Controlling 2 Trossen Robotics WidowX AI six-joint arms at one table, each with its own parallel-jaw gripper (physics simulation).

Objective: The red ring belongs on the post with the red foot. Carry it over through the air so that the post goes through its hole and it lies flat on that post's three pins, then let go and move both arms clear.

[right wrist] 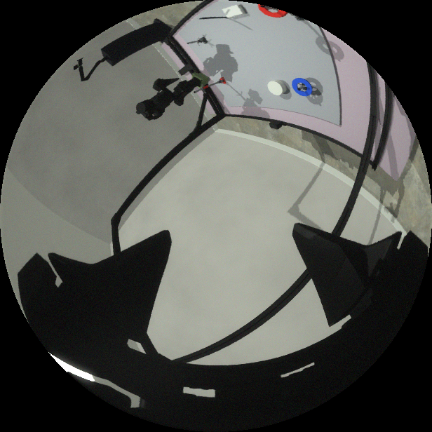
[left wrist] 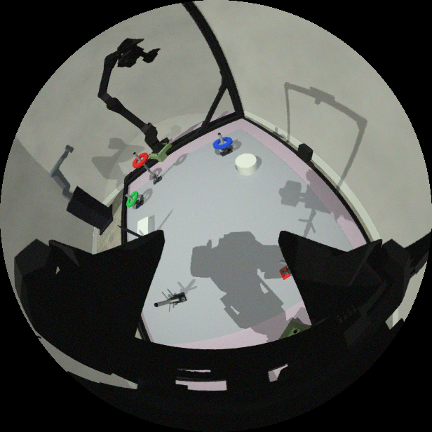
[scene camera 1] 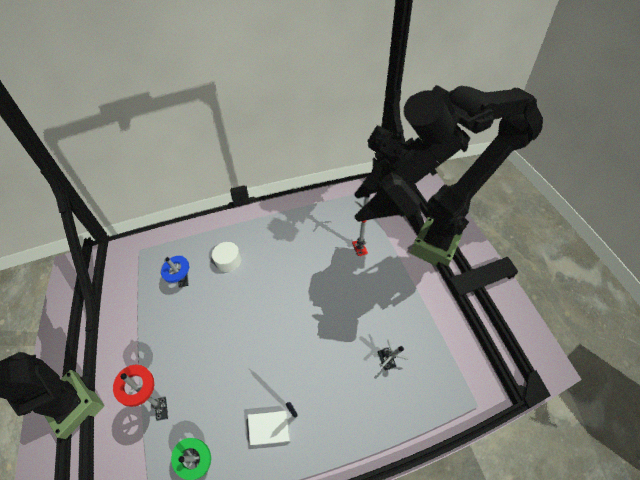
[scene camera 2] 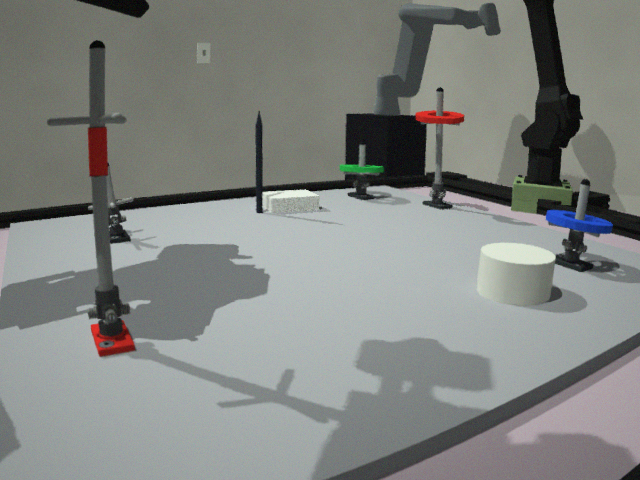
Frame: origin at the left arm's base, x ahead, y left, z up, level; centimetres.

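Seen in the pictures: left gripper, fingertip midpoint: [scene camera 1: 355, 207] [scene camera 2: 156, 0]; left arm's base, link origin: [scene camera 1: 439, 237]; right arm's base, link origin: [scene camera 1: 63, 402] [scene camera 2: 542, 182].
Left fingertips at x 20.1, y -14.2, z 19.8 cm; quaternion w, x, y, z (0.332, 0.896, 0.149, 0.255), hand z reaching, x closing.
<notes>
Offsets run from my left fingertips to a thing's top centre. "spot": to the spot under its first point.
The red ring @[dx +44.8, dy -14.9, dz -8.9 cm] [scene camera 1: 118, 387] [scene camera 2: 423, 117] [left wrist: 145, 156] [right wrist: 274, 14] lies flat, high on a tall grey post with a dark foot, at the left in scene camera 1. The post with the red foot @[spot: dx -8.1, dy -1.8, dz -22.2 cm] [scene camera 1: 359, 248] [scene camera 2: 102, 227] [left wrist: 285, 272] [right wrist: 223, 80] stands upright and bears no ring; its pins sit just above a red band. My left gripper [scene camera 1: 357, 205] [left wrist: 223, 237] is open and empty; in scene camera 1 it overlaps this post's upper end. My right gripper [right wrist: 233, 233] [left wrist: 151, 43] is open and empty, raised high, far above the red ring in the left wrist view.
The blue ring @[dx +22.2, dy -33.2, dz -17.9 cm] [scene camera 1: 181, 273] [scene camera 2: 563, 221] and green ring @[dx +48.6, dy -2.2, dz -18.0 cm] [scene camera 1: 205, 459] [scene camera 2: 351, 168] sit on shorter posts. A white cylinder @[dx +11.5, dy -26.9, dz -19.8 cm] [scene camera 1: 225, 256] [scene camera 2: 515, 273], a white block @[dx +36.2, dy +4.8, dz -21.3 cm] [scene camera 1: 261, 434] [scene camera 2: 292, 201], a thin dark spike @[dx +31.3, dy +7.2, dz -9.3 cm] [scene camera 2: 258, 165] and a ringless dark-footed post @[spot: dx +13.8, dy +16.6, dz -19.1 cm] [scene camera 1: 388, 359] also stand there.
</notes>
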